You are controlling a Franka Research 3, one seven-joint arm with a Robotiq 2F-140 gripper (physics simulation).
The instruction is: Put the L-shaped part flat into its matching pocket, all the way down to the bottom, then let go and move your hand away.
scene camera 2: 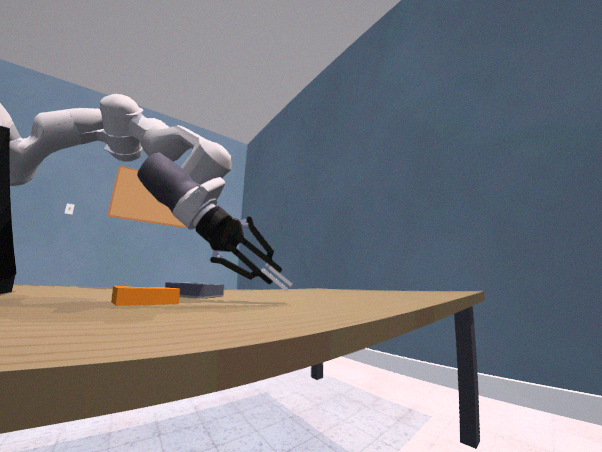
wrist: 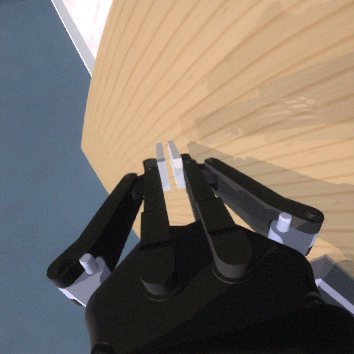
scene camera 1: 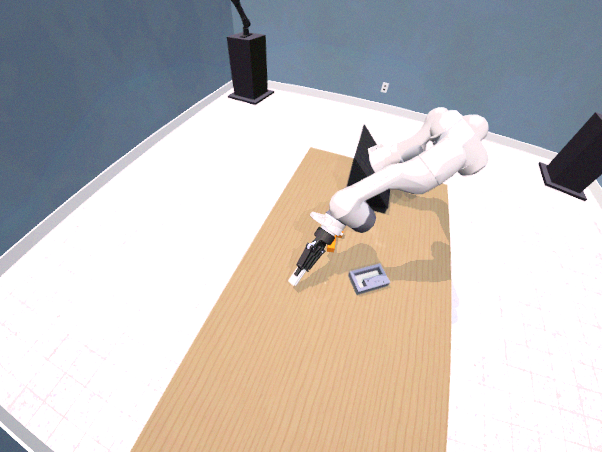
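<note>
The orange L-shaped part (scene camera 1: 331, 247) (scene camera 2: 145, 296) lies flat on the table, partly hidden by the arm in scene camera 1; it does not show in the wrist view. The blue-grey tray with the pocket (scene camera 1: 355, 286) (scene camera 2: 210, 290) (wrist: 333, 273) sits on the table apart from the part; in scene camera 1 the pocket's pale floor is uncovered. My gripper (scene camera 1: 297, 277) (scene camera 2: 277, 277) (wrist: 165, 152) is shut and empty, its light pads nearly together with a thin gap. It is tilted and points down past the part, off to the side of the tray, above the table.
A dark upright panel (scene camera 1: 361, 172) (scene camera 2: 5, 210) stands on the table (scene camera 1: 300, 380) (scene camera 2: 380, 317) near the arm's base. The table's long edge is close beyond my fingertips in scene camera 1. Dark pedestals (scene camera 1: 248, 67) (scene camera 1: 577, 157) stand on the floor beyond the table.
</note>
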